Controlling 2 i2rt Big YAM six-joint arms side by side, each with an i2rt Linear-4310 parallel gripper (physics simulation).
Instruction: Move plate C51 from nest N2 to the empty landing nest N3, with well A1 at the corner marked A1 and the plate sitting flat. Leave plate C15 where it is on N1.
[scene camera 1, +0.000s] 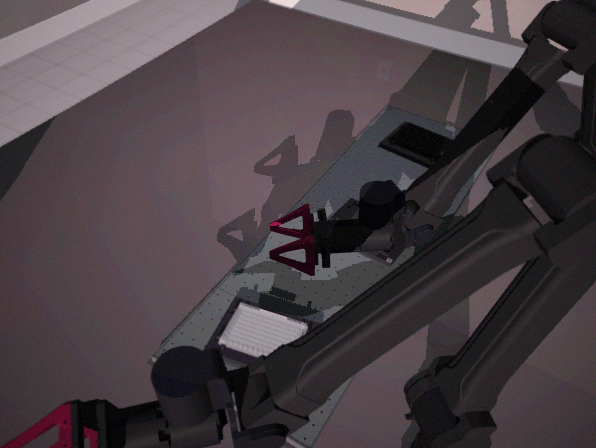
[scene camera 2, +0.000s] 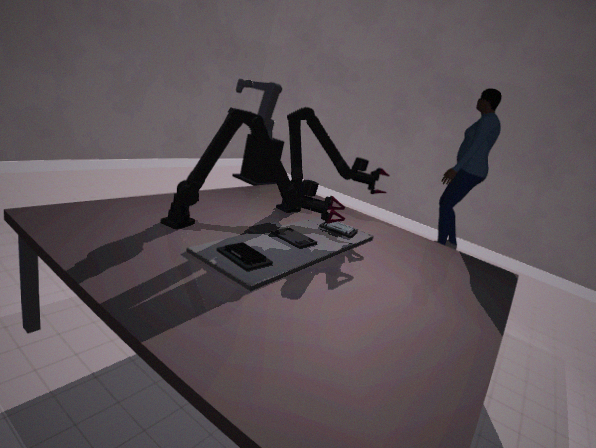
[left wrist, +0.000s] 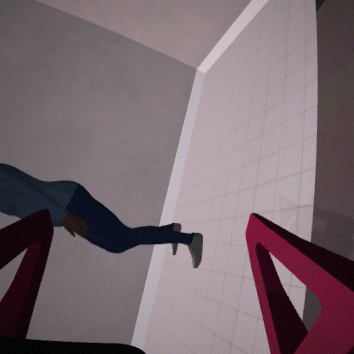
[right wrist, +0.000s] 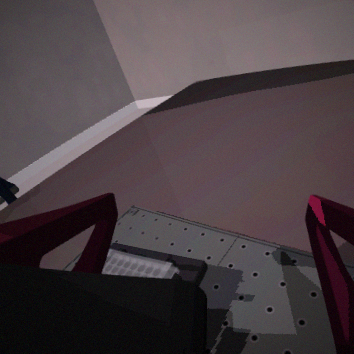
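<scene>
A white well plate sits in a dark nest at one end of the perforated board. A black plate sits in the nest at the other end. The middle nest looks empty and lies in shadow, partly hidden by the right arm in scene camera 1. Plate and nest labels and the A1 mark are not readable. My right gripper is open and empty above the board, between the middle nest and the white plate. My left gripper is open, high up beyond the white plate's end.
The grey perforated board lies on the brown table. The left arm passes over the white plate's side in scene camera 1. A person stands beyond the table. Arm shadows cross the board.
</scene>
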